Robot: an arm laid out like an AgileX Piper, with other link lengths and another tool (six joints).
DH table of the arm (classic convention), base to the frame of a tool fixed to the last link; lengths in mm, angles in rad. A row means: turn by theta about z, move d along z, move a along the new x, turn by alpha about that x. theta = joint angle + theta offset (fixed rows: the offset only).
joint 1: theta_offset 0; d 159.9; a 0; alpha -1.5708
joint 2: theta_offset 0.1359; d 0; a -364.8; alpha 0
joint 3: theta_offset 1.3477; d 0; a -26.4; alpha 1.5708
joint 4: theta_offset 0; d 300.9; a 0; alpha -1.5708
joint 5: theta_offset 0; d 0; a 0; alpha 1.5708
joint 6: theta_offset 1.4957; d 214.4; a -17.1; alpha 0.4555
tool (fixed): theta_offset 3.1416; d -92.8; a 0; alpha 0
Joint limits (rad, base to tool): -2.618..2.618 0..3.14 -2.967..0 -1.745..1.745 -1.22..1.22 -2.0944..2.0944
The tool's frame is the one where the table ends.
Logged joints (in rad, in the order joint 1, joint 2, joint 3, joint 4, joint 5, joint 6), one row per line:
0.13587, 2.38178, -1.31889, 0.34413, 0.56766, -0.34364
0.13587, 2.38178, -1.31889, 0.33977, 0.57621, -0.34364
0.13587, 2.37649, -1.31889, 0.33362, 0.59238, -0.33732
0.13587, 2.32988, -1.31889, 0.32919, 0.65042, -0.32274
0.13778, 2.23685, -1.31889, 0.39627, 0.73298, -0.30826
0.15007, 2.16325, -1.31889, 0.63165, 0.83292, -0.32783
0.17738, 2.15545, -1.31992, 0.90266, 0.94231, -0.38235
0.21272, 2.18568, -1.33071, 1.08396, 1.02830, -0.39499
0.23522, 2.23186, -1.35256, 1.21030, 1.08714, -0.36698
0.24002, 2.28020, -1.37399, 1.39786, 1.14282, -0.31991
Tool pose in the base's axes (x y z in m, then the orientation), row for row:
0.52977, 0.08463, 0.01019, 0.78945, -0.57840, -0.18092, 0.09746
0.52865, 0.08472, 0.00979, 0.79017, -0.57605, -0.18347, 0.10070
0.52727, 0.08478, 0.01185, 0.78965, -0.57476, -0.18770, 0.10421
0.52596, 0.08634, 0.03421, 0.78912, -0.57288, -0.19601, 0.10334
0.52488, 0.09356, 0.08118, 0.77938, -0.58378, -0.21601, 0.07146
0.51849, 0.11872, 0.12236, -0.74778, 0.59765, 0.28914, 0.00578
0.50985, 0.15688, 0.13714, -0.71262, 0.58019, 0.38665, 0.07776
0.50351, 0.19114, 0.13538, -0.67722, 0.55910, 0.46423, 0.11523
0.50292, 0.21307, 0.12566, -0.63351, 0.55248, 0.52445, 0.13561
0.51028, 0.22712, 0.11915, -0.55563, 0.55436, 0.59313, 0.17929
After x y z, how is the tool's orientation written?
As a quaternion, x y z w.
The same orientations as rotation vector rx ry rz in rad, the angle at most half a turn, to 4 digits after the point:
2.3371, -1.7123, -0.5356
2.3348, -1.7022, -0.5421
2.3286, -1.6949, -0.5535
2.3282, -1.6902, -0.5783
2.3430, -1.7550, -0.6494
-2.3406, 1.8707, 0.9050
-2.1343, 1.7377, 1.1580
-1.9843, 1.6382, 1.3603
-1.8348, 1.6001, 1.5190
-1.5707, 1.5671, 1.6767

